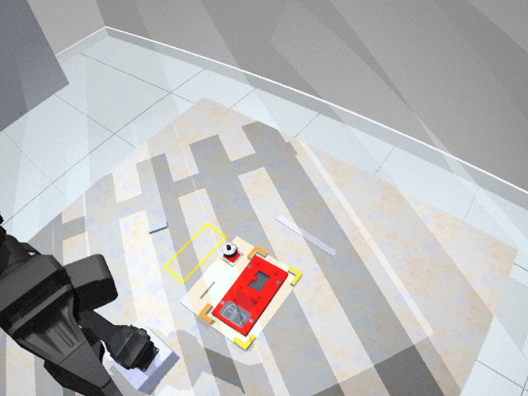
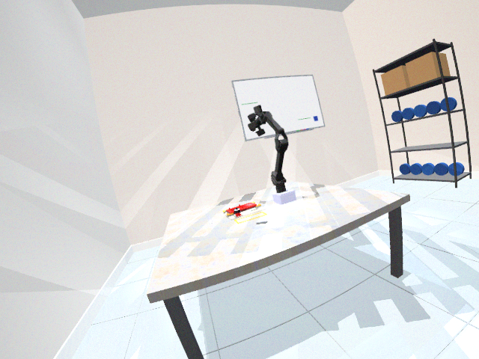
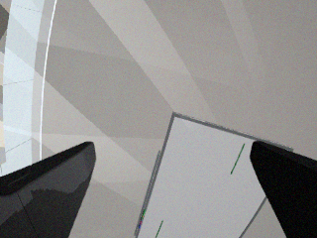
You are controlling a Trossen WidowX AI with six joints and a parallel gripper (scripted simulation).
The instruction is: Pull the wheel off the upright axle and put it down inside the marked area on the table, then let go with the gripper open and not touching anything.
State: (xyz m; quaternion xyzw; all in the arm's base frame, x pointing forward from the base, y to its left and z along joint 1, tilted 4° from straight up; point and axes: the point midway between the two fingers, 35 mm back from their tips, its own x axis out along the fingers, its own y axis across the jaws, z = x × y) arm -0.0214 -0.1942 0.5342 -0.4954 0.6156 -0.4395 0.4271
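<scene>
The wheel lies 39 cm ahead of my gripper tip, 24 cm to the left of it and 54 cm below it. Round my gripper tip: thin grey strip 55 cm ahead, 8 cm to the left, 58 cm below.
</scene>
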